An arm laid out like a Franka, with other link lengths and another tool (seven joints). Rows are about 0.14 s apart.
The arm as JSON. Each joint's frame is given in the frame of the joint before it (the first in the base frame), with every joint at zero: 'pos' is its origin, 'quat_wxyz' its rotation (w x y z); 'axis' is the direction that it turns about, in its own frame. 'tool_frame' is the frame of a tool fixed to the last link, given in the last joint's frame.
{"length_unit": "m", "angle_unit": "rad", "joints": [
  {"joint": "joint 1", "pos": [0.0, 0.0, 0.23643], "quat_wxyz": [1.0, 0.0, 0.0, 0.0], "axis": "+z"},
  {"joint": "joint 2", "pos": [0.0, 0.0, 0.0], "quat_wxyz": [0.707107, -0.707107, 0.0, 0.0], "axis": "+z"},
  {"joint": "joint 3", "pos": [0.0, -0.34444, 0.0], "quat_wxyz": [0.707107, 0.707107, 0.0, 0.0], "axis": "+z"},
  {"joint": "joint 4", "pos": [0.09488, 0.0, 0.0], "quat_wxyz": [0.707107, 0.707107, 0.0, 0.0], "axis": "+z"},
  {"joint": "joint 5", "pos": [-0.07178, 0.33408, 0.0], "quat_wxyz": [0.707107, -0.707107, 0.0, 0.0], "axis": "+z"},
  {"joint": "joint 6", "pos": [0.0, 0.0, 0.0], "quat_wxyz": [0.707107, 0.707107, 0.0, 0.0], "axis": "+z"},
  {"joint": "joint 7", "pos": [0.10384, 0.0, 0.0], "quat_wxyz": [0.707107, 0.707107, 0.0, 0.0], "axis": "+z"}
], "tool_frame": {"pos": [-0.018, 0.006, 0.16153], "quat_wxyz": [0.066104, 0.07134, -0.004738, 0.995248]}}
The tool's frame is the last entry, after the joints.
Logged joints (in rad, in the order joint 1, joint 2, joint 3, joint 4, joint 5, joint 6, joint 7), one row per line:
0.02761 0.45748 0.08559 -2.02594 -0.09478 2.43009 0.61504
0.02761 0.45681 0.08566 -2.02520 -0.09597 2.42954 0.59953
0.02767 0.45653 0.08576 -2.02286 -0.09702 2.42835 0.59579
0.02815 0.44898 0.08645 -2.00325 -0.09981 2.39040 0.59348
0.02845 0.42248 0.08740 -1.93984 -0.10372 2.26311 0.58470
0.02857 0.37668 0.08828 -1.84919 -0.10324 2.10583 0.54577
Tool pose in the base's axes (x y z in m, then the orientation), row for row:
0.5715 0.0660 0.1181 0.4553 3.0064 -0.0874
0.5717 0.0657 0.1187 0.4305 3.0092 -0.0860
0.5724 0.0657 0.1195 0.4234 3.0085 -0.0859
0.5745 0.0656 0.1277 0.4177 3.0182 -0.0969
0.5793 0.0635 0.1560 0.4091 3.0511 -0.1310
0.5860 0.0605 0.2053 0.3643 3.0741 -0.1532
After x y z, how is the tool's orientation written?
As a rotation vector, in radians.
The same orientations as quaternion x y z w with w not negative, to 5 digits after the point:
0.14949 0.98709 -0.02870 0.04981
0.14138 0.98828 -0.02824 0.05025
0.13912 0.98855 -0.02823 0.05109
0.13687 0.98899 -0.03175 0.04653
0.13271 0.98978 -0.04250 0.03020
0.11751 0.99162 -0.04942 0.02110

